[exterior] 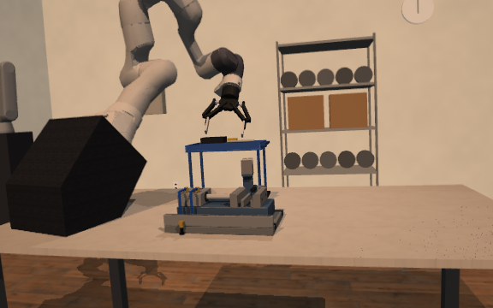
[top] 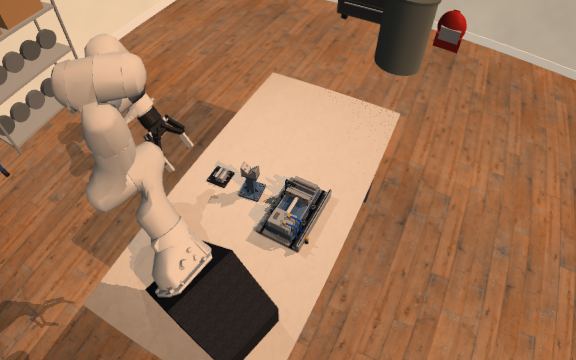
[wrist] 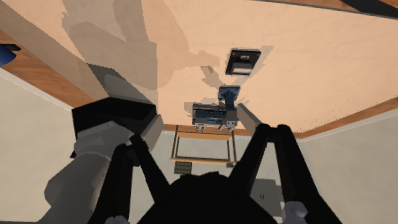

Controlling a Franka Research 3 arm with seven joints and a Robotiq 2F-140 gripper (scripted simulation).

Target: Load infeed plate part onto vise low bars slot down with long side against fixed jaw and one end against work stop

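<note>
My hand is 220 mm above the part, 130 mm short of it and 70 mm to the left of it. Also, from my hand: vise 430 mm to the right, 210 mm below, 90 mm ahead; dark infeed plate 240 mm below, 130 mm ahead, 60 mm to the right.
</note>
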